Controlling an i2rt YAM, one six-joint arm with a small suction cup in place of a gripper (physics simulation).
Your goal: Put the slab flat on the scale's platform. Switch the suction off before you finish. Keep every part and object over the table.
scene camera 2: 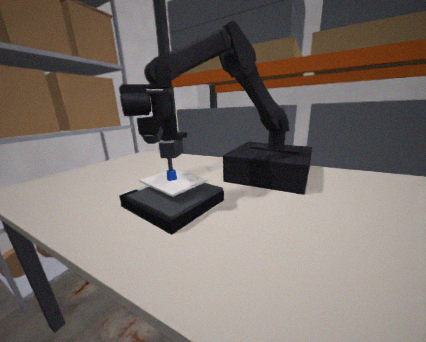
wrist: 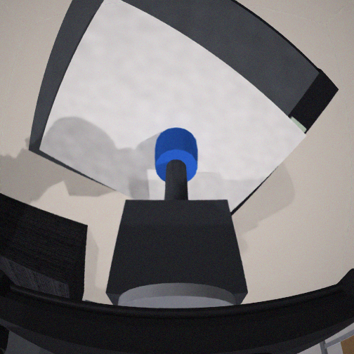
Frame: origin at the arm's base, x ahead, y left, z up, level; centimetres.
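Where they show: hand at its tool point: [scene camera 2: 172, 181]; arm's base at its link origin: [scene camera 2: 275, 149].
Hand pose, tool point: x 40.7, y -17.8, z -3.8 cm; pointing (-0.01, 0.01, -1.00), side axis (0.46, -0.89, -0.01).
Each offset is from my tool point to the centre of the thing. Level surfaces: height alone.
The white slab {dx +0.4, dy +0.8, dz +0.7 cm} [scene camera 2: 172, 188] [wrist: 225, 115] hangs level on my blue suction cup [scene camera 2: 171, 175] [wrist: 176, 152], which touches its top face. The slab is a little above the dark grey platform {dx +1.2, dy +2.4, dz -2.6 cm} [scene camera 2: 167, 202] [wrist: 215, 30] of the black scale {dx +1.2, dy +0.7, dz -4.4 cm} [scene camera 2: 172, 221] [wrist: 320, 95]. In the scene view a thin shadowed gap shows under the slab's front corner. The slab lies over the rear part of the platform; in the wrist view platform strips show at the top and left. The slab covers part of the pale green display [wrist: 298, 124]. Its underside is hidden.
The black box-shaped arm base [scene camera 2: 265, 167] [wrist: 42, 250] stands on the table {dz -6.6 cm} [scene camera 2: 300, 250] behind and right of the scale. The table's front edge runs across the lower left. Shelves with cardboard boxes [scene camera 2: 87, 102] and an orange rack beam [scene camera 2: 360, 62] stand beyond the table.
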